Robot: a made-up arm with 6 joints. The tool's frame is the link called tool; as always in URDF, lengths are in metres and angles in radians. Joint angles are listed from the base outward. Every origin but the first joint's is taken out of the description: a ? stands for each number. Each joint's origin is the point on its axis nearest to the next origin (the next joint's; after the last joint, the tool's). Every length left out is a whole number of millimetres.
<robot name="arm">
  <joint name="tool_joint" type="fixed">
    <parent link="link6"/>
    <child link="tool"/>
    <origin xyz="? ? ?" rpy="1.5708 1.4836 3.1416"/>
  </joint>
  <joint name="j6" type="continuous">
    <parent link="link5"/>
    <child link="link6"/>
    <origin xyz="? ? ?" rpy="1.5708 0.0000 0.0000"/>
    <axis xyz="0 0 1"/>
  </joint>
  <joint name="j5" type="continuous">
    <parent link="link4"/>
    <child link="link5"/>
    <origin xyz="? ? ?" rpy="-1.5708 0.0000 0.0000"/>
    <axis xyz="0 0 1"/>
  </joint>
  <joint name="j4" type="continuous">
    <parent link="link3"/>
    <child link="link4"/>
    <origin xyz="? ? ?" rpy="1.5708 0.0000 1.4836"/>
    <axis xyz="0 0 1"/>
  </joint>
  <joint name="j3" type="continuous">
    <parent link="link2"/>
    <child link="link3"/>
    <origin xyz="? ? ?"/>
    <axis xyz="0 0 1"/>
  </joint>
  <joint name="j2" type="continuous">
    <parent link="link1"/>
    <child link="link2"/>
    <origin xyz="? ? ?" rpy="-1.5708 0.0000 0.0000"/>
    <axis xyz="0 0 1"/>
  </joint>
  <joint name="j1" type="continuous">
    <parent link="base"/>
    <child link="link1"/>
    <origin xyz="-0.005 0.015 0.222"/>
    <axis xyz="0 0 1"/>
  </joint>
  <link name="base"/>
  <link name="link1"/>
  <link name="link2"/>
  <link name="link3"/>
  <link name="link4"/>
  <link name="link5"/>
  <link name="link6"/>
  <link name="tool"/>
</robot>
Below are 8 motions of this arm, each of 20 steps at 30 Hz.
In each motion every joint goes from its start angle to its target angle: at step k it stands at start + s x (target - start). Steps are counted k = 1, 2, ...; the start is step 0. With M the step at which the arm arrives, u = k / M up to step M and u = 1 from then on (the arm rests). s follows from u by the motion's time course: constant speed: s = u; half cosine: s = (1 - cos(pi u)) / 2; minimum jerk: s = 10 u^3 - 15 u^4 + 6 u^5.
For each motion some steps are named. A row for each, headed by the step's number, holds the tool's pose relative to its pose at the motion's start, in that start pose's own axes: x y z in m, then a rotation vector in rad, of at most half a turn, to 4 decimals.
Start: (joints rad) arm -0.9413 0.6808 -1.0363 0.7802 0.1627 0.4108
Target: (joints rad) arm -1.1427 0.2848 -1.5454 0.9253 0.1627 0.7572
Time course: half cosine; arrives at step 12
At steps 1, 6, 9, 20:
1: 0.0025 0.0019 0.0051 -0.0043 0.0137 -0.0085
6: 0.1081 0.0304 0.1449 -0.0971 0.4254 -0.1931
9: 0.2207 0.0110 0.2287 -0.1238 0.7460 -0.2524
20: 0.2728 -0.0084 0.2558 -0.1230 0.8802 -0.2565

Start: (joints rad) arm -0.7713 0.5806 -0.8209 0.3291 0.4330 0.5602
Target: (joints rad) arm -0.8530 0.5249 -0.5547 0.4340 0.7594 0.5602
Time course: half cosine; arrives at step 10
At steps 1, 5, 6, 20:
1: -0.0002 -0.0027 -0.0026 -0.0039 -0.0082 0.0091
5: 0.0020 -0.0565 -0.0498 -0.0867 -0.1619 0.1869
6: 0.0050 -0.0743 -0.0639 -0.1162 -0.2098 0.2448
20: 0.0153 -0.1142 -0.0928 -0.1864 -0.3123 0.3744

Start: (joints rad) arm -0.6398 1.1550 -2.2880 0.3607 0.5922 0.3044
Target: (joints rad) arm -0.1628 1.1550 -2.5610 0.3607 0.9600 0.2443
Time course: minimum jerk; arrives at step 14
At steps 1, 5, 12, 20:
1: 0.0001 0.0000 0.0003 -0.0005 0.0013 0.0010
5: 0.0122 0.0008 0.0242 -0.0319 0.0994 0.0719
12: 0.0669 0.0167 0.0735 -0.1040 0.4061 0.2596
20: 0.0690 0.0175 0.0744 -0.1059 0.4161 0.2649

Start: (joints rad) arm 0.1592 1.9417 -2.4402 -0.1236 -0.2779 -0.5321
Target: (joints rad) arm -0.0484 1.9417 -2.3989 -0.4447 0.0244 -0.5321
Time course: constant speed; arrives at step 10
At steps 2, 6, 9, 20:
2: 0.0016 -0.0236 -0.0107 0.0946 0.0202 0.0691
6: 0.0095 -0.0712 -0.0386 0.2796 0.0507 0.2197
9: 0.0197 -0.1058 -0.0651 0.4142 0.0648 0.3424
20: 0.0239 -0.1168 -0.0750 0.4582 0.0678 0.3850

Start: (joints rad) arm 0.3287 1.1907 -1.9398 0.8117 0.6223 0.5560
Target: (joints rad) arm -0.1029 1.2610 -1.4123 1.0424 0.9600 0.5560
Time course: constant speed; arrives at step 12
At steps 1, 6, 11, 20:
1: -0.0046 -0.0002 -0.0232 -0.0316 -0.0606 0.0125
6: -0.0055 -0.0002 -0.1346 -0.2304 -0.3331 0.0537
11: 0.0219 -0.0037 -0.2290 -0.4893 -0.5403 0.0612
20: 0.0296 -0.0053 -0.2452 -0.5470 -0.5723 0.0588

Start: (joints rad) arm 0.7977 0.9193 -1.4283 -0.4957 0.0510 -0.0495
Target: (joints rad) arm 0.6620 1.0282 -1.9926 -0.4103 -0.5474 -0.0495
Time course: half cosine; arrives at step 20
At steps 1, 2, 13, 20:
1: -0.0002 0.0016 -0.0008 -0.0003 -0.0022 -0.0057
2: -0.0009 0.0064 -0.0030 -0.0013 -0.0087 -0.0227
13: 0.0287 0.1822 -0.0799 0.0211 -0.2489 -0.6856
20: 0.0659 0.2395 -0.0989 0.0596 -0.3327 -0.9473

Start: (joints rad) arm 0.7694 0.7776 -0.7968 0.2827 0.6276 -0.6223
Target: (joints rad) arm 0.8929 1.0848 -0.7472 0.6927 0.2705 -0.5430
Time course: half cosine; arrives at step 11
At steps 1, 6, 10, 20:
1: -0.0017 0.0011 0.0006 -0.0079 0.0052 -0.0027
6: -0.0483 0.0266 0.0151 -0.2449 0.1154 -0.0487
10: -0.0833 0.0374 0.0231 -0.4377 0.1512 -0.0473
20: -0.0851 0.0377 0.0234 -0.4475 0.1519 -0.0465

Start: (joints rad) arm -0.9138 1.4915 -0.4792 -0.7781 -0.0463 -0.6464
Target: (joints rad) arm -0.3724 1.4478 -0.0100 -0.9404 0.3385 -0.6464
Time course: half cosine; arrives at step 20
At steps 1, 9, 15, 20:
1: 0.0001 0.0003 0.0014 0.0039 0.0041 0.0002
9: 0.0183 0.0019 0.0917 0.2935 0.2564 0.0336
15: 0.0496 -0.0347 0.1593 0.6423 0.4572 0.1103
20: 0.0608 -0.0539 0.1735 0.7692 0.5090 0.1457

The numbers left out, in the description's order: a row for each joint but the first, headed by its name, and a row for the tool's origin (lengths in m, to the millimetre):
tool: 0.018 0.000 0.000
j6: 0.004 -0.168 0.000
j5: 0.017 0.000 0.000
j4: 0.259 -0.021 0.000
j3: -0.372 -0.034 0.000
j2: -0.003 -0.004 0.000

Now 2 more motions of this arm.
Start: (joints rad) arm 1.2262 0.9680 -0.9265 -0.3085 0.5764 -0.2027
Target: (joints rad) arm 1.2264 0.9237 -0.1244 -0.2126 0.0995 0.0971
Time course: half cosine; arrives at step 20
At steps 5, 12, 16, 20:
5: -0.0122 -0.0283 0.0222 -0.0352 0.0446 0.0292
12: -0.0284 -0.1369 0.0973 -0.1810 0.1810 0.1494
16: -0.0209 -0.1934 0.1312 -0.2639 0.2342 0.2188
20: -0.0154 -0.2150 0.1433 -0.2971 0.2515 0.2469

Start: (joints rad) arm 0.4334 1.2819 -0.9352 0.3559 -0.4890 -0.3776
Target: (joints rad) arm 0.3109 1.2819 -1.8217 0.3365 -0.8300 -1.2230
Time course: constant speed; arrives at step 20
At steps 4, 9, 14, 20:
4: -0.0129 0.0833 -0.0166 0.1412 -0.0910 -0.2325
9: -0.0032 0.1870 -0.0399 0.3077 -0.2594 -0.5039
14: 0.0343 0.2831 -0.0631 0.4532 -0.4840 -0.7472
20: 0.1111 0.3784 -0.0864 0.5835 -0.8194 -0.9925

